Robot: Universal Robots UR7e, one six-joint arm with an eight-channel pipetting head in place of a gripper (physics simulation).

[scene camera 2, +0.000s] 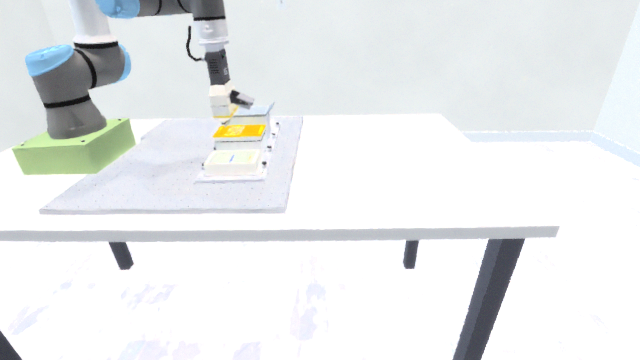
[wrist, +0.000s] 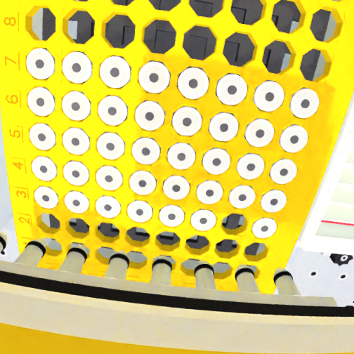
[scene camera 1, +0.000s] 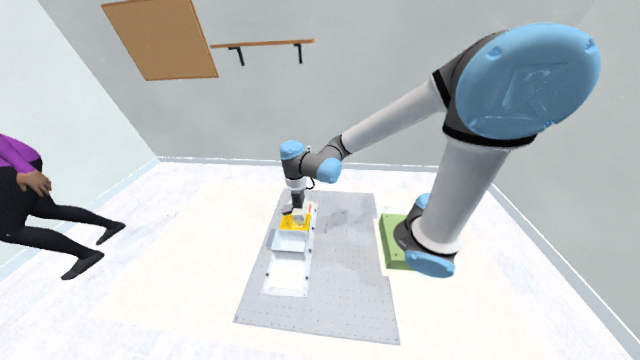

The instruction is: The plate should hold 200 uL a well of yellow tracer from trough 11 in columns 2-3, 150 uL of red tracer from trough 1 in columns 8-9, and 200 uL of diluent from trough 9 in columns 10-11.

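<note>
My pipetting head (scene camera 1: 299,223) (scene camera 2: 224,120) (wrist: 162,262) is low over the column 1 end of the yellow tip rack (scene camera 1: 288,223) (scene camera 2: 240,131) (wrist: 186,136). Its visible nozzles are bare, so it counts as open. In the wrist view, rack columns 3 to 7 hold white tips, except one empty hole near the right end of column 3. Columns 1, 2 and 8 are empty. The trough reservoir (scene camera 2: 232,164) (wrist: 337,231) shows blue and yellow strips in scene view 2 and a red strip at the wrist view's right edge. The well plate cannot be made out.
A pale open box (scene camera 1: 289,242) (scene camera 2: 252,117) stands beside the rack on the white carrier (scene camera 1: 285,291), which lies on the perforated grey board (scene camera 1: 350,300) (scene camera 2: 165,192). The green arm base (scene camera 1: 392,250) (scene camera 2: 55,157) is across the board. A person (scene camera 1: 30,210) is at left in scene view 1.
</note>
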